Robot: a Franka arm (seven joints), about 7 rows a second.
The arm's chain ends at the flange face. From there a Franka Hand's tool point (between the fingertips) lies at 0.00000 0.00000 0.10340 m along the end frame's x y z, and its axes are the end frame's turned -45 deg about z.
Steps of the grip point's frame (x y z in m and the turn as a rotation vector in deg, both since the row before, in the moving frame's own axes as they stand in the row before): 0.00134, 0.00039, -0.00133, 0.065, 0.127, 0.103; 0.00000, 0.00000, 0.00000, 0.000, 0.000, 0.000; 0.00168, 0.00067, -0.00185, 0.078, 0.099, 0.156; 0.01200, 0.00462, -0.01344, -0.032, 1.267, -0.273; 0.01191, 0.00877, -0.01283, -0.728, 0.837, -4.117
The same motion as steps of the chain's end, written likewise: 0.00114, -0.00043, -0.00133, 0.136, 0.044, 0.103; 0.00000, 0.00000, 0.00000, 0.000, 0.000, 0.000; 0.00163, -0.00049, -0.00185, 0.125, 0.015, 0.156; 0.01010, -0.00364, -0.01341, 0.873, 0.919, -0.273; 0.01263, -0.00201, -0.01281, 0.077, 1.107, -4.117
